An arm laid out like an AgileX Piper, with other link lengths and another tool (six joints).
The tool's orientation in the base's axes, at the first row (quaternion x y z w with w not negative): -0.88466 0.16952 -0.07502 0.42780
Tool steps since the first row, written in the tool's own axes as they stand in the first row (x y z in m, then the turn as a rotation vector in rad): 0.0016 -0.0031 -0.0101 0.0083 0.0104 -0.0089; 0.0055 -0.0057 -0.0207 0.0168 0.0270 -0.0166; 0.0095 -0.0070 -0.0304 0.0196 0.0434 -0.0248; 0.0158 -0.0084 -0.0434 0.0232 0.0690 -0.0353; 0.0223 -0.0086 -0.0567 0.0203 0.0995 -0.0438; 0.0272 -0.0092 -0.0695 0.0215 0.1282 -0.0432; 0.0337 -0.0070 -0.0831 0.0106 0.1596 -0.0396
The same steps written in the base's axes. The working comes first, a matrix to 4 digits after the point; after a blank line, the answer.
The tool's axes in the first row as the columns of a matrix, in the base's axes (used below as rounded here):
0.9313 -0.2357 0.2778
-0.3641 -0.5765 0.7315
-0.0123 -0.7823 -0.6227

-0.0006 -0.0062 0.0087 0.0028 -0.0155 -0.0027; 0.0007 -0.0139 0.0173 0.0047 -0.0338 -0.0110; 0.0021 -0.0217 0.0243 0.0011 -0.0503 -0.0187; 0.0046 -0.0327 0.0334 -0.0045 -0.0740 -0.0323; 0.0070 -0.0446 0.0418 -0.0167 -0.0968 -0.0508; 0.0082 -0.0554 0.0501 -0.0222 -0.1133 -0.0737; 0.0099 -0.0690 0.0568 -0.0387 -0.1248 -0.1003
